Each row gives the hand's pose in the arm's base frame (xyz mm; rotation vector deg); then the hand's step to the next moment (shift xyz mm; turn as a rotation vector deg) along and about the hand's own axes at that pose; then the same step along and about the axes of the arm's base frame.
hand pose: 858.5 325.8 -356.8 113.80 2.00 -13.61
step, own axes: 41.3 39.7 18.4 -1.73 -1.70 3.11
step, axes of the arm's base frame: 42.9 -36.6 20.9 -2.39 -1.96 -2.45
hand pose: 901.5 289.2 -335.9 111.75 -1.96 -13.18
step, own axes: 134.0 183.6 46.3 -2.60 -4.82 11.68
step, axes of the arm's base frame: 138.7 -130.3 132.6 -5.02 -8.49 -8.31
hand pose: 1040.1 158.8 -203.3 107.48 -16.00 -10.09
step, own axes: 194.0 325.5 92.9 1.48 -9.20 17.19
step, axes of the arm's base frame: 128.2 -236.3 282.7 -2.08 -13.35 -14.14
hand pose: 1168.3 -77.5 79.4 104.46 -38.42 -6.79
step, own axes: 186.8 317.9 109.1 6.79 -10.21 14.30
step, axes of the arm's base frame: -10.1 -249.9 292.1 3.88 -13.35 -12.71
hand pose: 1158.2 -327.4 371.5 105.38 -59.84 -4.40
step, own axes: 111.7 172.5 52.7 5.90 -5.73 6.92
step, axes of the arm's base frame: -61.6 -139.7 147.3 4.01 -8.12 -5.78
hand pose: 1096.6 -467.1 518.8 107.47 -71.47 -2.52
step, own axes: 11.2 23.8 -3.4 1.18 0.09 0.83
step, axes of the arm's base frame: -10.4 -9.6 22.5 0.14 -1.44 0.01
